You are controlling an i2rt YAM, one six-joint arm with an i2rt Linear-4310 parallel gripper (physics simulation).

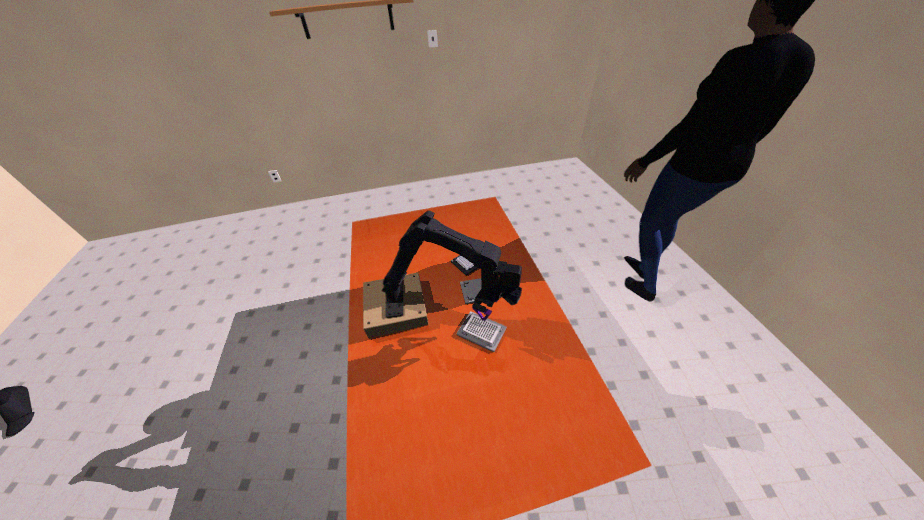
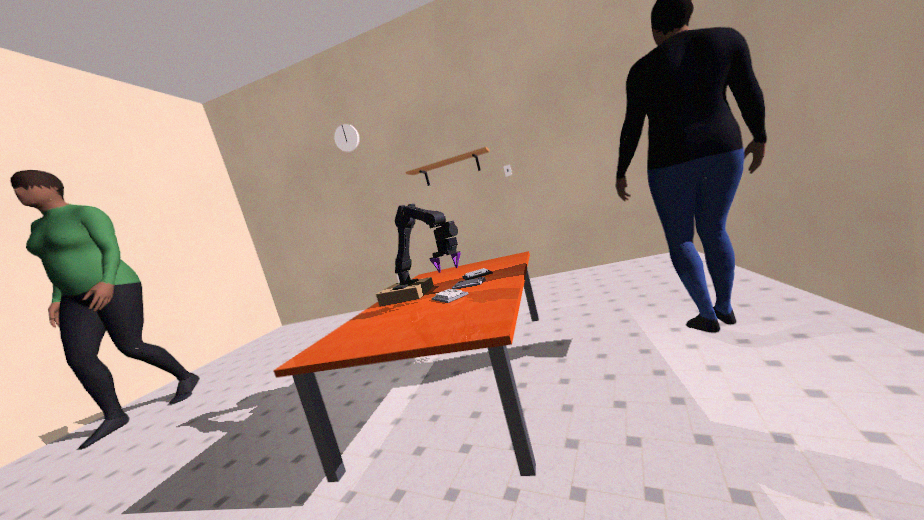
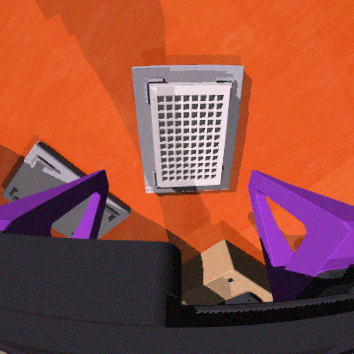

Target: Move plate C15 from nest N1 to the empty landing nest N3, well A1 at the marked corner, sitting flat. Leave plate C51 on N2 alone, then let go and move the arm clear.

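A white well plate sits in a grey nest at the near end of the nest row. The middle nest is grey and holds no plate. Another plate sits in the far nest. Plate and nest labels and the marked A1 corner are too small to read. My gripper is open and empty, with its purple fingers apart. It hangs above the table near the near plate, touching no plate.
The arm stands on a wooden base block beside the nests on the orange table. A person in black stands beyond the table, and a person in green is at the left.
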